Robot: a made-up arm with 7 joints.
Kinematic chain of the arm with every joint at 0, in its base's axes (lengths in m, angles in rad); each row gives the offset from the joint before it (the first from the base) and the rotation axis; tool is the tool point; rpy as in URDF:
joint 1: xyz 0 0 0.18 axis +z
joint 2: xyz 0 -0.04 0.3 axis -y
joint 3: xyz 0 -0.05 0.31 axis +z
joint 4: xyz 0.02 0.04 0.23 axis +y
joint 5: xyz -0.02 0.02 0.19 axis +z
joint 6: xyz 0 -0.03 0.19 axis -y
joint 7: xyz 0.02 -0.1 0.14 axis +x
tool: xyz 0 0 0 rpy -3.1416 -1.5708 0
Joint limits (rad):
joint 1: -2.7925..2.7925
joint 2: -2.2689..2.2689
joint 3: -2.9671..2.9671
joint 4: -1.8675..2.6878
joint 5: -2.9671..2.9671
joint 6: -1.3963..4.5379
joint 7: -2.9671..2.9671
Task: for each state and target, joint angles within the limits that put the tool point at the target. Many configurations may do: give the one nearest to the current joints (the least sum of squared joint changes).
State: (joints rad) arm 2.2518 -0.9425 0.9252 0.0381 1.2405 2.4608 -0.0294
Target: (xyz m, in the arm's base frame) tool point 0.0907 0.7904 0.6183
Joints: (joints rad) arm 1.5137 -1.2279 0.8215 0.1517 1.1693 2.6312 -0.0294
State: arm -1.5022 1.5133 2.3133 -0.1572 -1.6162 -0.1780 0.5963
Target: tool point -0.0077 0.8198 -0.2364
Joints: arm -1.7273 2.2689 2.2774 0.2189 -1.6934 -0.0323 0.5963
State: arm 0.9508 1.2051 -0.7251 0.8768 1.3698 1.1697 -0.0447
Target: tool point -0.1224 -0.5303 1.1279
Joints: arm 0.6810 1.1209 -0.3955 1.0664 1.4998 1.2140 -0.0447
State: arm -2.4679 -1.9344 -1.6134 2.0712 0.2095 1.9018 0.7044
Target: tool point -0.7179 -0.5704 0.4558
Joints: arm -1.9802 -1.7419 -1.7202 1.3151 -0.0565 1.6426 0.7044
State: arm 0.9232 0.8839 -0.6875 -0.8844 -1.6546 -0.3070 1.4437
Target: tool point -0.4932 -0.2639 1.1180
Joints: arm 0.9748 0.2683 -0.8330 -0.8696 -1.6730 -0.3465 1.4437
